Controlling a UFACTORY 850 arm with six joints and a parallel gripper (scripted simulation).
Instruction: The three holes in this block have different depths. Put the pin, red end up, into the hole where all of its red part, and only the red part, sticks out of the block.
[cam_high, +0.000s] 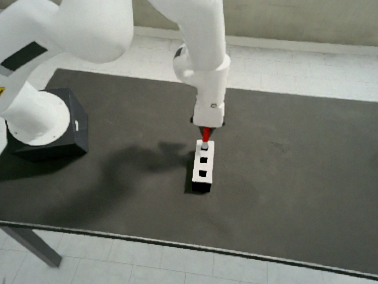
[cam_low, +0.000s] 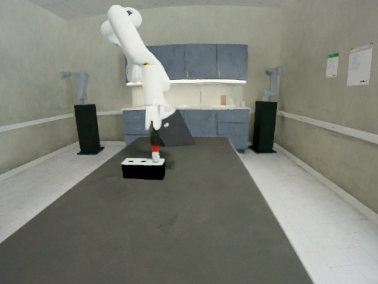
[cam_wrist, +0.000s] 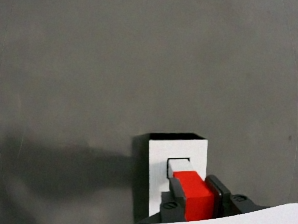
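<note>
The pin lies 20 mm below my hand. Also, from my hand: block (60 mm to the right, 140 mm below).
</note>
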